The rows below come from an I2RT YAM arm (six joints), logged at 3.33 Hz.
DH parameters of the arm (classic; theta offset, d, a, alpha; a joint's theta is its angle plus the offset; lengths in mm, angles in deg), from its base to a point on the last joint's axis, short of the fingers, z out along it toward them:
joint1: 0 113.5 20 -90
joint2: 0 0 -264 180
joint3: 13.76 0 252.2 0
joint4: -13.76 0 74 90
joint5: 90 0 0 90
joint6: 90 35.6 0 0
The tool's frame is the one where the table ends.
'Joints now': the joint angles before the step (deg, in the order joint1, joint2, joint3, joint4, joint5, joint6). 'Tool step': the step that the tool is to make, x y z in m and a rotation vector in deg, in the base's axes. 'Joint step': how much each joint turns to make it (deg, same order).
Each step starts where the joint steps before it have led.
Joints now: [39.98, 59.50, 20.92, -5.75, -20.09, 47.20]
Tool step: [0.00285, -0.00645, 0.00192, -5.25, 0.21, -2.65]
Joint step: [-1.38, -0.17, 1.85, -6.10, 3.72, -1.89]
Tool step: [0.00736, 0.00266, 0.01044, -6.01, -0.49, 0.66]
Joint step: [-0.14, 2.28, 4.94, -7.02, 3.36, -3.93]
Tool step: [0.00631, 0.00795, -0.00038, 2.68, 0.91, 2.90]
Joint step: [-0.01, 2.96, 1.03, 2.71, -3.89, -0.70]
